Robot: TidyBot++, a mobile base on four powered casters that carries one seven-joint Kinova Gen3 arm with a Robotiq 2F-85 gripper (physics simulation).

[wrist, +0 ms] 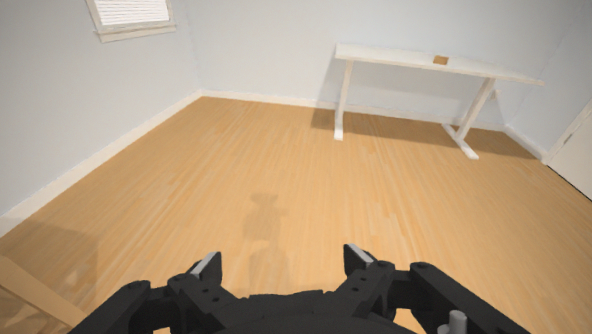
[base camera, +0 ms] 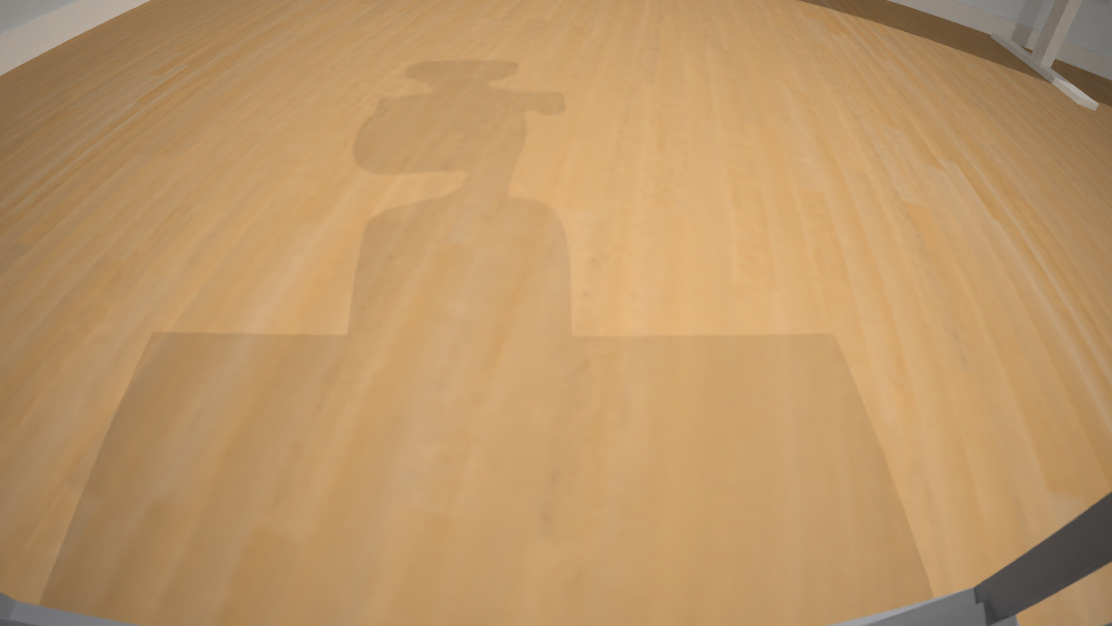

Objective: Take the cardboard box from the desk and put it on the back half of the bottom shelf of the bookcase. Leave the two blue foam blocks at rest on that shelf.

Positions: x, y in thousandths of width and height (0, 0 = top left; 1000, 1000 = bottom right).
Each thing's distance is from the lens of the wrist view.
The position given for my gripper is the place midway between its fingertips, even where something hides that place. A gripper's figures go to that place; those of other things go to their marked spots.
my gripper (wrist: 479, 783): 0.16 m
white desk (wrist: 832, 217): 2.20 m
